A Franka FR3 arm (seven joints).
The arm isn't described. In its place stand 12 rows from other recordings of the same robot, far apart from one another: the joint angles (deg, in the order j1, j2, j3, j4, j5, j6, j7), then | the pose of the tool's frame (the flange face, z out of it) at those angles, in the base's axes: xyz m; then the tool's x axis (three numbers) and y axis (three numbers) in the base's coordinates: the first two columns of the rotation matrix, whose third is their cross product.
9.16, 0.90, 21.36, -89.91, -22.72, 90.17, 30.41 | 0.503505, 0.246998, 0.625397, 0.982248, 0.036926, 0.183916, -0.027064, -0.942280, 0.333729
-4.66, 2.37, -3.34, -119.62, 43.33, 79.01, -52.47 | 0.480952, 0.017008, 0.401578, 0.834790, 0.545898, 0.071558, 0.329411, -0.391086, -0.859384
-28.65, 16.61, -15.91, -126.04, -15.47, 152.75, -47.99 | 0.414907, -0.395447, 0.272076, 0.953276, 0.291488, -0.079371, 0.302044, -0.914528, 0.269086
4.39, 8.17, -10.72, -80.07, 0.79, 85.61, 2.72 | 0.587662, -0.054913, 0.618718, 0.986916, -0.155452, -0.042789, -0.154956, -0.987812, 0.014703
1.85, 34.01, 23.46, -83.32, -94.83, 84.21, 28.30 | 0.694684, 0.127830, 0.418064, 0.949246, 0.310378, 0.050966, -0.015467, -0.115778, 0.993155
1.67, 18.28, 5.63, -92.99, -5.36, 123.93, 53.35 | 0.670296, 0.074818, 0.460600, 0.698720, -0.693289, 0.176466, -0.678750, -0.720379, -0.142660
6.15, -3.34, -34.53, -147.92, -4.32, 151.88, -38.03 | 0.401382, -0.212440, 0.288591, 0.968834, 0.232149, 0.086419, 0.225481, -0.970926, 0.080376
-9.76, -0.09, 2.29, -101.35, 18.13, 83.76, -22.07 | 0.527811, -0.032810, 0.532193, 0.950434, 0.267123, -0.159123, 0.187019, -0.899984, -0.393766
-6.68, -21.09, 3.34, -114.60, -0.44, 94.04, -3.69 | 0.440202, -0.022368, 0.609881, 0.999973, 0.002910, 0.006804, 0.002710, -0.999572, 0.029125
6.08, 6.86, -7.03, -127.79, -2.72, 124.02, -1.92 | 0.517524, -0.010416, 0.304837, 0.981671, 0.041873, -0.185925, 0.050551, -0.997830, 0.042183
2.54, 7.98, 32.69, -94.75, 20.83, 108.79, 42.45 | 0.497282, 0.359496, 0.552662, 0.960198, -0.184484, -0.209726, -0.253124, -0.892180, -0.374090
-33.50, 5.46, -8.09, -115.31, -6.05, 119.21, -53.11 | 0.423274, -0.380996, 0.405638, 0.963409, 0.248398, -0.100703, 0.253292, -0.966606, 0.038943
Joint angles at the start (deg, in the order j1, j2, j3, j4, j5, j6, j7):
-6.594, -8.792, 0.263, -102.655, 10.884, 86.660, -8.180
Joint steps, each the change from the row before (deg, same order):
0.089, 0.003, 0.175, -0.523, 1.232, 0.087, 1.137
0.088, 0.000, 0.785, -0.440, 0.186, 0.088, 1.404
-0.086, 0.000, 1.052, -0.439, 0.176, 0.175, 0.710
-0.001, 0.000, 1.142, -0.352, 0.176, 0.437, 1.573
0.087, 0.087, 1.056, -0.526, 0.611, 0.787, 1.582
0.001, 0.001, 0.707, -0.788, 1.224, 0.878, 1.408
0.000, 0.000, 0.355, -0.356, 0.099, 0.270, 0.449
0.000, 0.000, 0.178, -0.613, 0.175, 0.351, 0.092
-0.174, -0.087, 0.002, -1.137, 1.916, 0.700, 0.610
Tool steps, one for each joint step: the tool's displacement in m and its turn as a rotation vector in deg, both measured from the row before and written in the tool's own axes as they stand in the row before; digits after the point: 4 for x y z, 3 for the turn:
0.0006, -0.0039, 0.0045, 1.229, -0.320, 0.920
0.0007, -0.0074, 0.0052, 0.014, -0.524, 0.666
0.0008, -0.0083, 0.0053, -0.070, -0.463, -0.105
0.0012, -0.0099, 0.0046, -0.142, -0.158, 0.576
0.0020, -0.0102, 0.0061, 0.307, -0.044, 0.626
0.0014, -0.0071, 0.0065, 1.027, -0.033, 0.910
0.0003, -0.0026, 0.0033, -0.001, -0.160, 0.208
0.0004, -0.0006, 0.0048, 0.124, -0.286, 0.081
0.0005, 0.0001, 0.0069, 1.930, -0.283, 1.064

